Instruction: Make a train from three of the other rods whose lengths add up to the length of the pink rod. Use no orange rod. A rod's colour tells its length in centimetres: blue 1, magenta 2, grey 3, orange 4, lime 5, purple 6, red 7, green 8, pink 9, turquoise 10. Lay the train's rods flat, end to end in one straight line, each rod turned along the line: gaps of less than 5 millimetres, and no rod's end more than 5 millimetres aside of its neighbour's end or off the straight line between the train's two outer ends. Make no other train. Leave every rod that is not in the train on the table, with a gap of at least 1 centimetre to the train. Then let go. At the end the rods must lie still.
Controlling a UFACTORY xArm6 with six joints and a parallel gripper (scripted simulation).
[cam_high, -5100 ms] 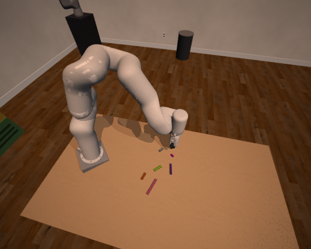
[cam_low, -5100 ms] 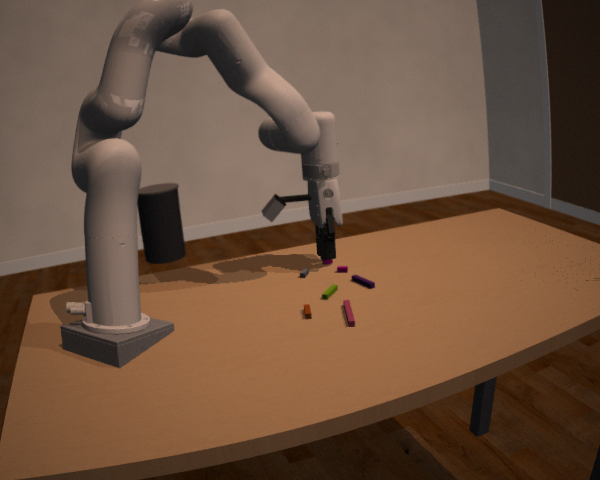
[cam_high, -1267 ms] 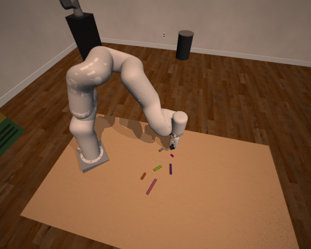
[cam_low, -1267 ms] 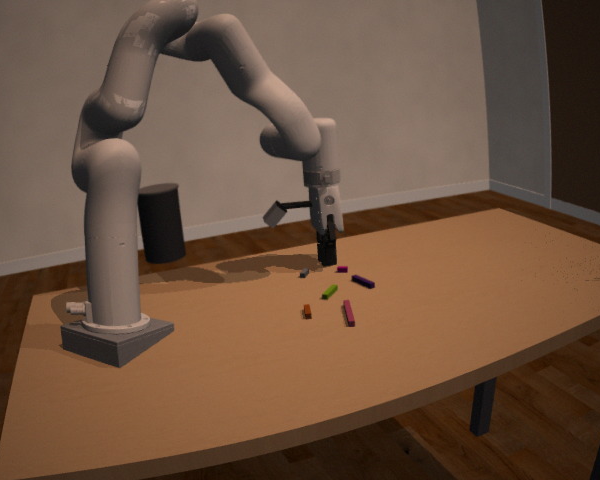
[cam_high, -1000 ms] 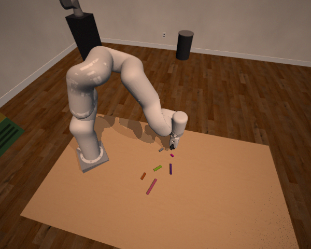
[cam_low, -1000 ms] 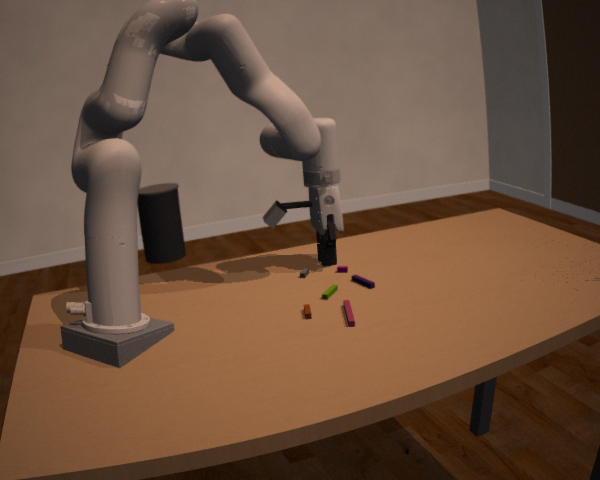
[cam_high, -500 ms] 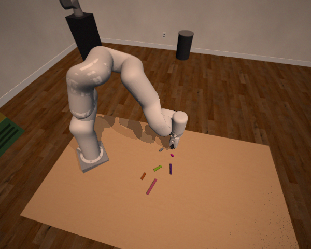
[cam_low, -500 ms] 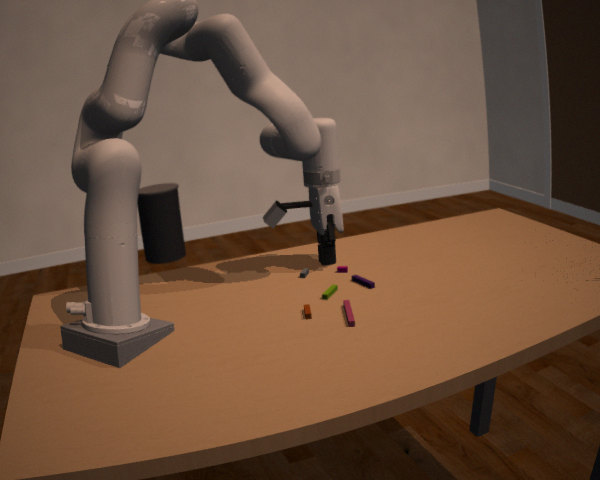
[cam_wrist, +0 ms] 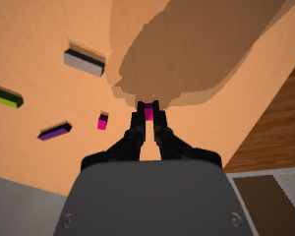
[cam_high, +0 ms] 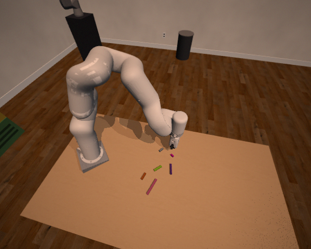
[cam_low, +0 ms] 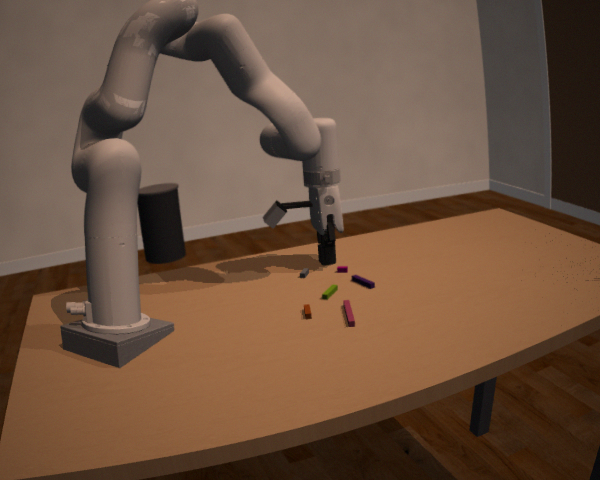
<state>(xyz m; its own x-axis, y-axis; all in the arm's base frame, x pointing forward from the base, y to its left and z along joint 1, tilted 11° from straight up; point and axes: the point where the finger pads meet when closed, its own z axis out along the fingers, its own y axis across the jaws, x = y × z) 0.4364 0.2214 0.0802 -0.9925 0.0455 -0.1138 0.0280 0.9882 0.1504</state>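
The pink rod lies 40 mm behind my hand, 270 mm to the right of it and 20 mm below it. From my hand the other things lie so: purple rod 30 mm ahead, 150 mm to the right, 20 mm below; grey rod 60 mm behind, 50 mm to the right, 20 mm below; lime rod 40 mm behind, 170 mm to the right, 20 mm below.
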